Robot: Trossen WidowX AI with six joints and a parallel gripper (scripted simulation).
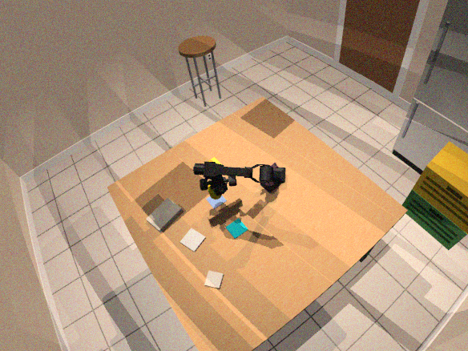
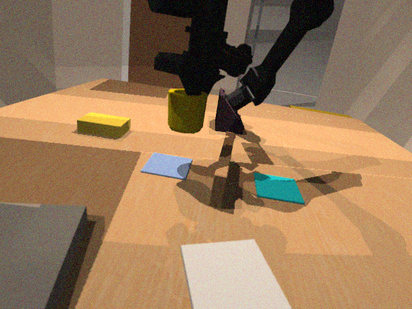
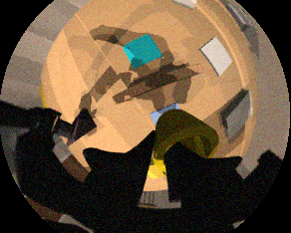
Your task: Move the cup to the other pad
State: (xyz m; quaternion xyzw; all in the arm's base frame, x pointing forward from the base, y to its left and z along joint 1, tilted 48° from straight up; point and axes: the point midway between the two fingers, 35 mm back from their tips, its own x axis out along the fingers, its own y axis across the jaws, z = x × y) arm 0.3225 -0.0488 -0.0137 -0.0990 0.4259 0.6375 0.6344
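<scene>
Now: gripper tip 20 mm short of the cyan pad, 180 mm to the right of it and 130 mm above it. Round my gripper tip: cup (20 mm ahead, 10 mm to the right); pale blue pad (30 mm ahead, 40 mm to the right, 130 mm below).
</scene>
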